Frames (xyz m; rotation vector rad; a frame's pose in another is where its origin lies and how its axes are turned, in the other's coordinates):
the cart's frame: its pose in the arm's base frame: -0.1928 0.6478 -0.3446 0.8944 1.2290 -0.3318
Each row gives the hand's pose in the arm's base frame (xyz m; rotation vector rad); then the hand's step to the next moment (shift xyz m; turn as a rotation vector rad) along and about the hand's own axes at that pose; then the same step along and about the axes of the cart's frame.
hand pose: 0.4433 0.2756 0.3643 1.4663 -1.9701 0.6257
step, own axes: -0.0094 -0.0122 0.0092 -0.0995 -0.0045 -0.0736
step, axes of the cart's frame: 0.0151 0.0006 0.0097 0.0565 0.0917 -0.0612
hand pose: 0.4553 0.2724 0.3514 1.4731 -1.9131 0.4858
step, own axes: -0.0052 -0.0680 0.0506 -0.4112 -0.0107 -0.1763
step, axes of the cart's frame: 0.0483 -0.0161 0.0680 0.2820 0.2629 -0.2273
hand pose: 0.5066 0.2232 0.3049 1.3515 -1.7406 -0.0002
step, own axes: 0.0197 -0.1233 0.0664 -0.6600 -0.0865 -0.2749
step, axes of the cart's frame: 0.0751 -0.0623 0.1024 0.4971 0.4179 -0.3112
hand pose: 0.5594 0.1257 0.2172 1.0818 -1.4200 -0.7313
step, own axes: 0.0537 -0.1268 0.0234 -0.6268 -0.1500 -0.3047
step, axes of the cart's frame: 0.0666 -0.0984 0.0735 0.5363 0.3997 -0.2468
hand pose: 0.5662 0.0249 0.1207 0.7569 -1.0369 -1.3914
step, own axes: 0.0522 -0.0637 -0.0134 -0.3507 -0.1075 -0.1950
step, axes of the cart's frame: 0.0310 -0.0727 0.0269 0.3314 0.2157 -0.1274
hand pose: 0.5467 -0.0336 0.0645 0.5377 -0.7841 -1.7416
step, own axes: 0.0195 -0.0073 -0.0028 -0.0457 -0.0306 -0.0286
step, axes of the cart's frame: -0.0010 -0.0197 0.0071 0.0538 0.0180 -0.0249
